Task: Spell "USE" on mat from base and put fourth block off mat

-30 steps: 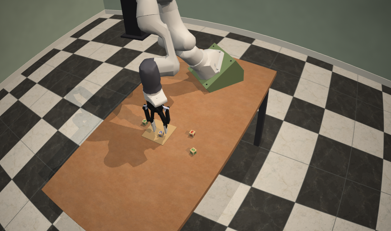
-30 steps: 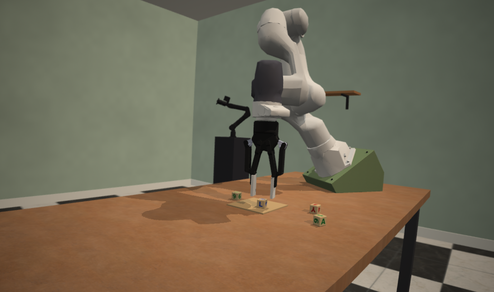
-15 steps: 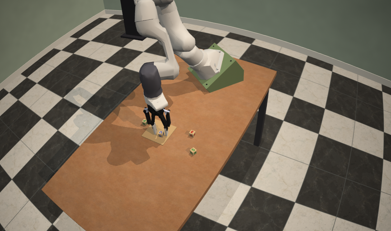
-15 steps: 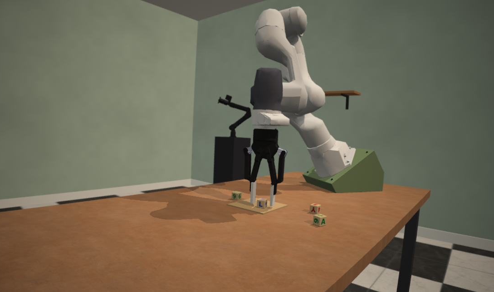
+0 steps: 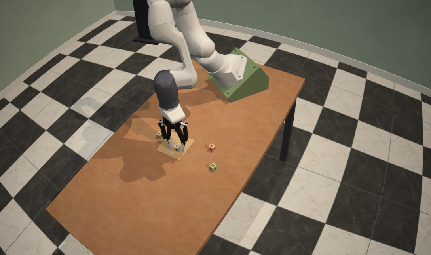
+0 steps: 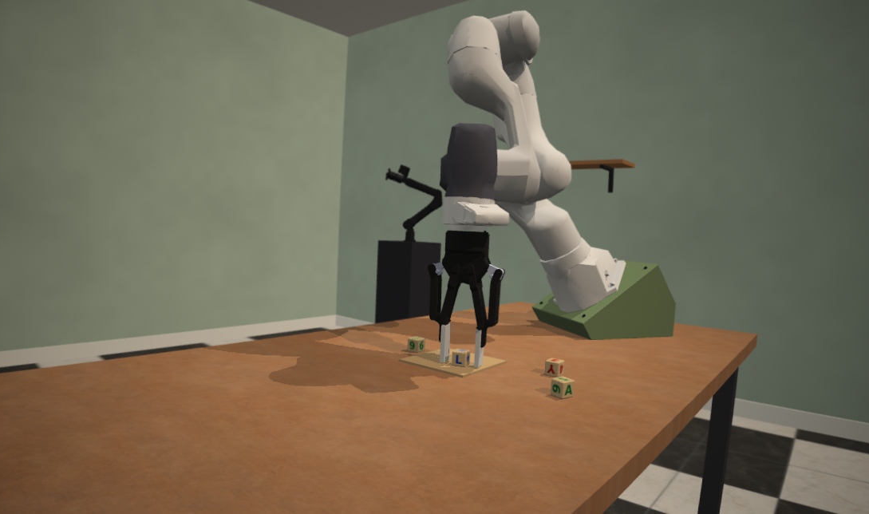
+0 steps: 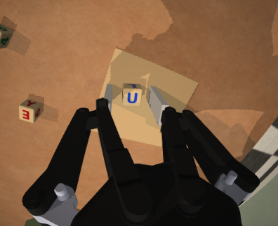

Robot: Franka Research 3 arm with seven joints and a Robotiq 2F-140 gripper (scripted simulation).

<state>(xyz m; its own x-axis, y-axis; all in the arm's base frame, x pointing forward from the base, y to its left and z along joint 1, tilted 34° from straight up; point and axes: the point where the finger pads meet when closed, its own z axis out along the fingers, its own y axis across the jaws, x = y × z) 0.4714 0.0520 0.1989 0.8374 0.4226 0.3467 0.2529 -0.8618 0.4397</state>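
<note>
The U block is 20 mm below my hand. From my hand the other things lie so: E block (70 mm behind, 140 mm to the left, 20 mm below); mat (20 mm behind, 30 mm to the right, 40 mm below); green P block (30 mm behind, 130 mm to the right, 20 mm below).
</note>
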